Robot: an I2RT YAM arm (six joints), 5 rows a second.
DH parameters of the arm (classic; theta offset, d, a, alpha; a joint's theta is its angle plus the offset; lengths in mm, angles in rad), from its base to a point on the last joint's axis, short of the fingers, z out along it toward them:
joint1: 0 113.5 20 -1.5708
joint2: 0 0 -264 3.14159
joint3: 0.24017 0 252.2 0
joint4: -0.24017 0 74 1.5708
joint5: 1.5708 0 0 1.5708
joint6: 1.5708 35.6 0 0
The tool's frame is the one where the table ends.
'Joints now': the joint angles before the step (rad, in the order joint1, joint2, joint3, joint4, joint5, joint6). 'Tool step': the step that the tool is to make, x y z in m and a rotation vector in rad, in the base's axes. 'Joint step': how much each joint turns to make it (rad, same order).
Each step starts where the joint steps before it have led.
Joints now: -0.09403 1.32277 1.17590 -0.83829 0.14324 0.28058
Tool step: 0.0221 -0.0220 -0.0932 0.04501 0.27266 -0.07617
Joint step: -0.06870 0.22861 -0.12390 0.07479 -0.00534 0.01141
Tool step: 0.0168 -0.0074 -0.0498 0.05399 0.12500 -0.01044
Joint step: -0.01853 0.18072 -0.00027 0.04861 -0.03278 -0.00022
